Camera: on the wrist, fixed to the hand. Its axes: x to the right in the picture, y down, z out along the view.
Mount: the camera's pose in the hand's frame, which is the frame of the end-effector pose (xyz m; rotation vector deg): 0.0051 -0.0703 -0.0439 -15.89 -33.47 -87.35
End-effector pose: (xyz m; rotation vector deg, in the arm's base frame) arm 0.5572 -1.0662 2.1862 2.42 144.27 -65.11
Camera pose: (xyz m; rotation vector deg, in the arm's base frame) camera 0.5256 -1.0822 2.2613 -123.67 105.16 -50.21
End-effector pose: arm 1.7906 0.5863 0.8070 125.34 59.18 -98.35
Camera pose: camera 1.7827 0.6639 0.8355 -16.63 -128.51 98.28
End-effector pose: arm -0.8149 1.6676 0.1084 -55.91 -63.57 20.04
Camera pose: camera -0.7896 1.6106 0.1632 -0.92 -122.21 -47.80
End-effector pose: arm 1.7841 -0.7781 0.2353 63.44 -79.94 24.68
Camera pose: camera 1.8662 -0.7775 0.2231 100.61 -37.66 -69.12
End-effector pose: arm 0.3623 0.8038 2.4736 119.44 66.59 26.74
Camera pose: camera 0.2968 0.8506 2.4533 32.73 98.83 -35.93
